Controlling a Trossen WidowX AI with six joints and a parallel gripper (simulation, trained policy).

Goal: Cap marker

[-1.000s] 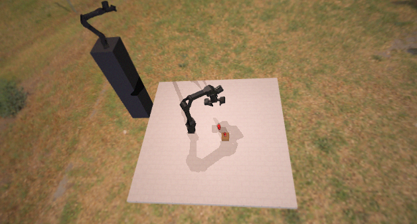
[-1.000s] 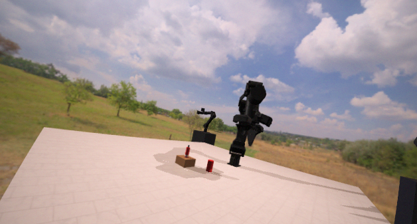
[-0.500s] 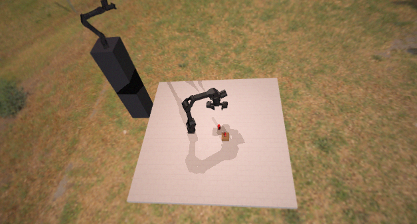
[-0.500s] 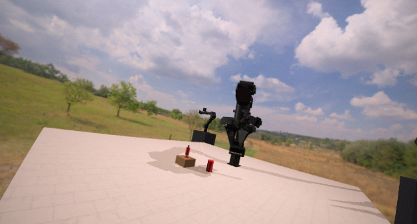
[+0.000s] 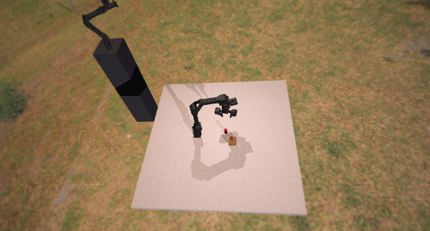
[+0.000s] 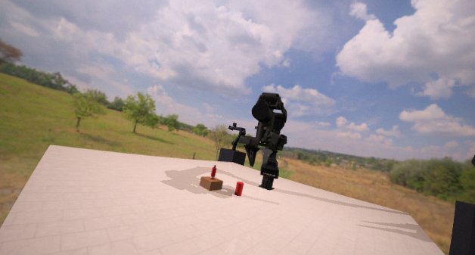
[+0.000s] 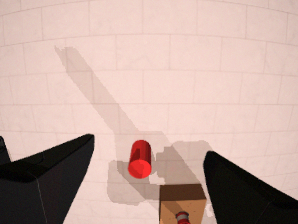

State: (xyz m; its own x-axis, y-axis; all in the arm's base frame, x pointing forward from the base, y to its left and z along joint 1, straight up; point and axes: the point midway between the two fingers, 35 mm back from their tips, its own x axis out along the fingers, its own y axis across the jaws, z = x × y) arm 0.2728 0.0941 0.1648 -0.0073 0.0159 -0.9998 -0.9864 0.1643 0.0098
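My gripper tip is now 1 cm past the red cap, 7 cm to the left of it and 11 cm above it. The rest, counted from my gripper tip: holder block: 5 cm ahead, 17 cm to the right, 11 cm below.
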